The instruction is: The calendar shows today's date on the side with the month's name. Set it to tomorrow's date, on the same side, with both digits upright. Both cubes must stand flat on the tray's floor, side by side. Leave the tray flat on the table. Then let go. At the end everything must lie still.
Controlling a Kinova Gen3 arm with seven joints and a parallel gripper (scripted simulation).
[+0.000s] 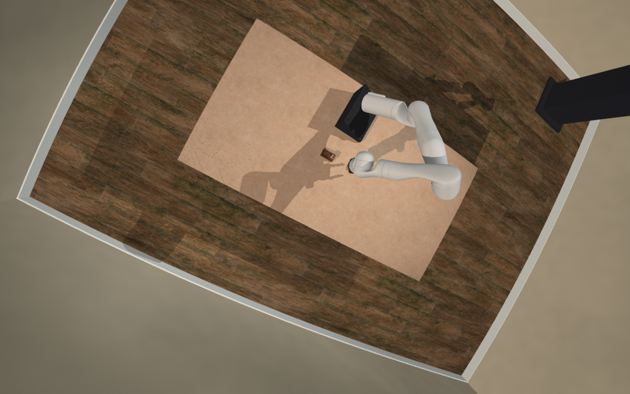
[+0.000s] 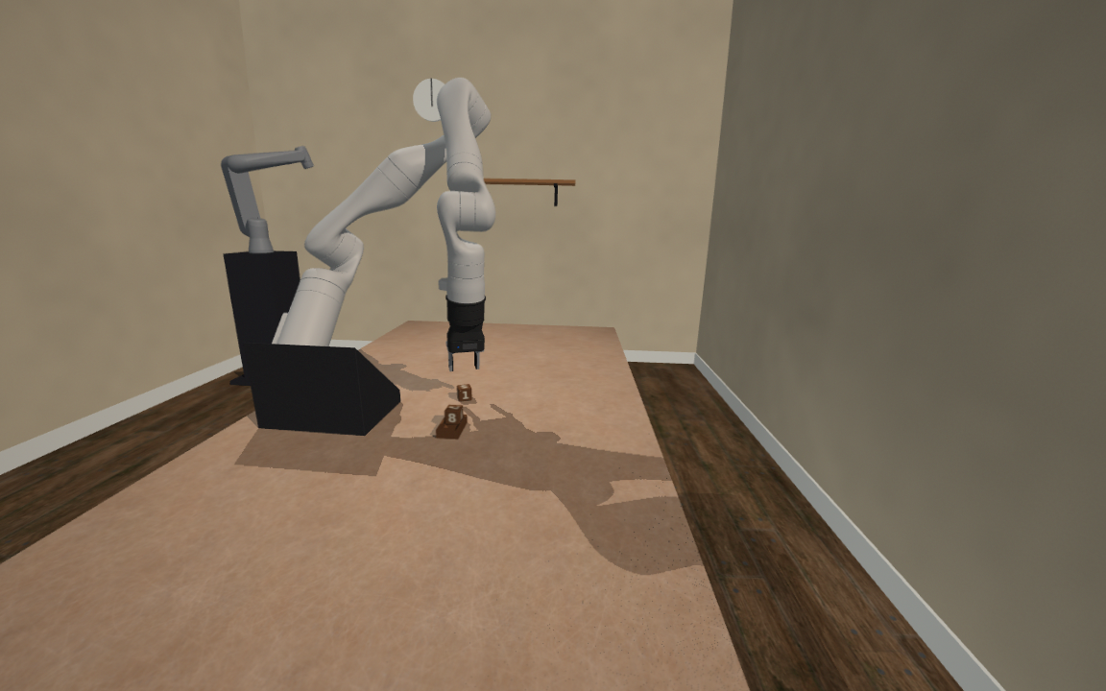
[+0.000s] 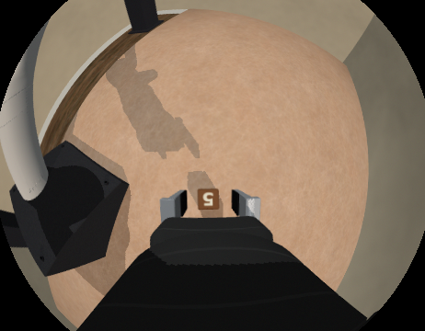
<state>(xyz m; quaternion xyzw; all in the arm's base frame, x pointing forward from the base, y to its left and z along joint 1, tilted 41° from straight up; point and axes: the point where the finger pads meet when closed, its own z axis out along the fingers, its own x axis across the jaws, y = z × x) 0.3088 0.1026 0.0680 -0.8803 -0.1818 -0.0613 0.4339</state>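
My hand is 80 mm above the brown cube. The rest, counted from my hand: dark wooden tray: 150 mm to the right, 80 mm below, 10 mm ahead.
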